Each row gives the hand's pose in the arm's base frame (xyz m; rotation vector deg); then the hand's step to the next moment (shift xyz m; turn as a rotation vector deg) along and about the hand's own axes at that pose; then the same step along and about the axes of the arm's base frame.
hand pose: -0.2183 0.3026 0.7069 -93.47 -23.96 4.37
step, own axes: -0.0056 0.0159 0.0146 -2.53 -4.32 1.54
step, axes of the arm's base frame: -0.0060 0.0114 -0.0182 -3.77 0.87 3.53
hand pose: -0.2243 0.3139 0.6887 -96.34 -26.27 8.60
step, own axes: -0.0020 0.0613 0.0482 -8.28 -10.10 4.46
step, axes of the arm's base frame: -0.0059 0.0376 -0.0681 -11.27 1.92 7.74
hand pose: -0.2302 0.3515 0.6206 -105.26 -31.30 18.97
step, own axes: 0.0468 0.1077 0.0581 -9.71 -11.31 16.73
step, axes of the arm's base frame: 0.0339 0.0439 -0.1187 -18.63 11.48 4.82
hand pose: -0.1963 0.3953 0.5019 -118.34 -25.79 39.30
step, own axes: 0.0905 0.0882 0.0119 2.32 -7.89 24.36
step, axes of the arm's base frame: 0.0683 0.0095 -0.1066 -13.79 21.09 -5.12
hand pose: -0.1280 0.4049 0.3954 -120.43 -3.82 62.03
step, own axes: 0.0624 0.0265 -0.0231 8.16 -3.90 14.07
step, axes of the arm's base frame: 0.0491 -0.0101 -0.0512 -3.78 14.19 -8.00
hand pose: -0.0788 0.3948 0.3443 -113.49 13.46 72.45
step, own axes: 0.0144 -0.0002 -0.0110 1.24 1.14 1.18
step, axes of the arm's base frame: 0.0149 -0.0040 -0.0095 -0.81 0.30 -1.87
